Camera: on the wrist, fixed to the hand. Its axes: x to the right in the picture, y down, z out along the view.
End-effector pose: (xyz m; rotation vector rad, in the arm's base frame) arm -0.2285 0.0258 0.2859 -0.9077 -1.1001 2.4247
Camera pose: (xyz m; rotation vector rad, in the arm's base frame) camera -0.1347 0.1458 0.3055 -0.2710 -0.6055 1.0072
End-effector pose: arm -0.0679 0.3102 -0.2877 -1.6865 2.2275 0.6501
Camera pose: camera 0.0343 0.2416 -0.1959 -2.6622 0.6076 -0.5936
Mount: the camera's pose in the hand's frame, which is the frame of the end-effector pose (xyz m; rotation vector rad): -0.0150 -0.0958 -0.1191 0.4072 0.5121 -1.4870
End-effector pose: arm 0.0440 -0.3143 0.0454 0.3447 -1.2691 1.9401
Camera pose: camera 0.1452 -0.1988 0.0439 0.6726 -0.0535 0.8142
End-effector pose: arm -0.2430 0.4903 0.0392 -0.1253 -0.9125 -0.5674
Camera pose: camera -0.2146 0.3752 -0.0585 1.1154 -0.4587 -1.6538
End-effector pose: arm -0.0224 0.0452 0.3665 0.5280 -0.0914 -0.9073
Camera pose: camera -0.0664 0.0564 0.2198 1.2352 0.6906 -2.1723
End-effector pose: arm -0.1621 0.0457 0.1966 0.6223 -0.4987 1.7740
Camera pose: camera -0.0857 0.1346 0.0973 0.5249 0.6148 0.5054
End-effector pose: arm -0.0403 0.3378 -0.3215 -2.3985 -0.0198 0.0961
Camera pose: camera -0.0451 0.3276 -0.1683 -1.4327 -1.3243 -1.0572
